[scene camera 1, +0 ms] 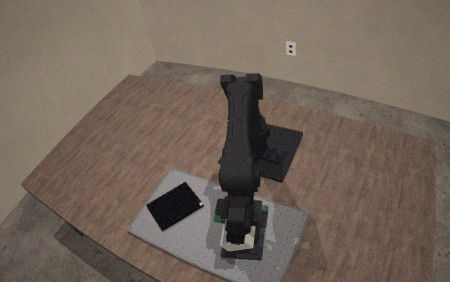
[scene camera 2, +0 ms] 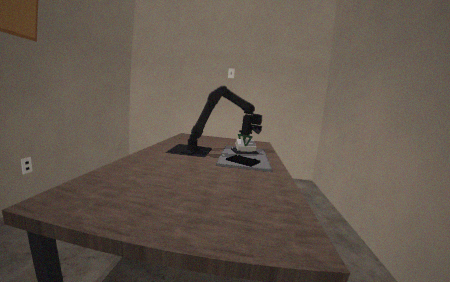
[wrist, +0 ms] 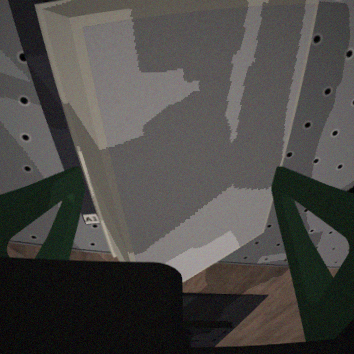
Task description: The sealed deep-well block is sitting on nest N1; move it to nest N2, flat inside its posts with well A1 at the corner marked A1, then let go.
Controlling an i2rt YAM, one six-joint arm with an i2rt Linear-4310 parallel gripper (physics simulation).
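Places are measured from the arm's base along level axes (x back, y right, z up), in metres.
Where they show: gripper, fingertip midpoint: [scene camera 2: 243, 145] [wrist: 177, 176]; arm's base, link origin: [scene camera 1: 259, 149] [scene camera 2: 192, 150].
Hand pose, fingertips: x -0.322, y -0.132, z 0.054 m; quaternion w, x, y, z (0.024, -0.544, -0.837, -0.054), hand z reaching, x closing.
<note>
Each offset is from my fingertips to the top centre of the thing. "spot": to the spot under its first point.
The sealed deep-well block @[dx -0.015, dy -0.002, dz +0.040 m] [scene camera 1: 250, 240] [scene camera 2: 247, 147] [wrist: 182, 140] is cream with a grey seal. It rests on the dark nest N1 [scene camera 1: 244, 254] [scene camera 2: 235, 150] [wrist: 46, 88] and looks tipped, with one side wall showing in the wrist view. A small A1 label @[spot: dx +0.083, dy -0.029, dz -0.035 m] [wrist: 90, 219] sits on N1 by the block's corner. My gripper [scene camera 1: 238, 230] [scene camera 2: 245, 140] [wrist: 177, 176] is open, its green fingers low on either side of the block, holding nothing. Nest N2 @[dx -0.039, dy +0.243, dz -0.025 m] [scene camera 1: 174, 205] [scene camera 2: 243, 159] is a flat black plate to the left with a white corner tag [scene camera 1: 201, 204].
Both nests lie on a grey perforated plate @[dx -0.025, dy +0.086, dz -0.046 m] [scene camera 1: 188, 243] [scene camera 2: 223, 163] near the wooden table's front edge [scene camera 1: 97, 151]. The arm's black base plate [scene camera 1: 282, 142] [scene camera 2: 179, 149] stands behind the plate. The arm hides much of N1 in scene camera 1.
</note>
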